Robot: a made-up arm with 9 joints. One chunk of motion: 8 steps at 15 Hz.
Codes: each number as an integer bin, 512 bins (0 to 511) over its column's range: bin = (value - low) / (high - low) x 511, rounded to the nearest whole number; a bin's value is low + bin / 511 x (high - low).
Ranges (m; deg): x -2.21..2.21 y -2.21..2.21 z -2.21..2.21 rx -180..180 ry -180..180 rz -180..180
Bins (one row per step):
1: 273 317 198 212 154 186
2: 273 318 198 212 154 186
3: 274 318 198 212 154 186
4: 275 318 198 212 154 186
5: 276 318 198 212 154 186
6: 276 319 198 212 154 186
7: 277 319 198 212 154 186
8: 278 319 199 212 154 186
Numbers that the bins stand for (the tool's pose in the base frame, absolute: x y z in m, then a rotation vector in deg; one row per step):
1: 0.1514 0.5320 -0.4974 -30.65 -71.51 -48.96
2: 0.1514 0.5406 -0.4974 -30.65 -71.51 -48.96
3: 0.1600 0.5406 -0.4974 -30.65 -71.51 -48.96
4: 0.1687 0.5406 -0.4974 -30.65 -71.51 -48.96
5: 0.1773 0.5406 -0.4974 -30.65 -71.51 -48.96
6: 0.1773 0.5493 -0.4974 -30.65 -71.51 -48.96
7: 0.1860 0.5493 -0.4974 -30.65 -71.51 -48.96
8: 0.1946 0.5493 -0.4887 -30.65 -71.51 -48.96

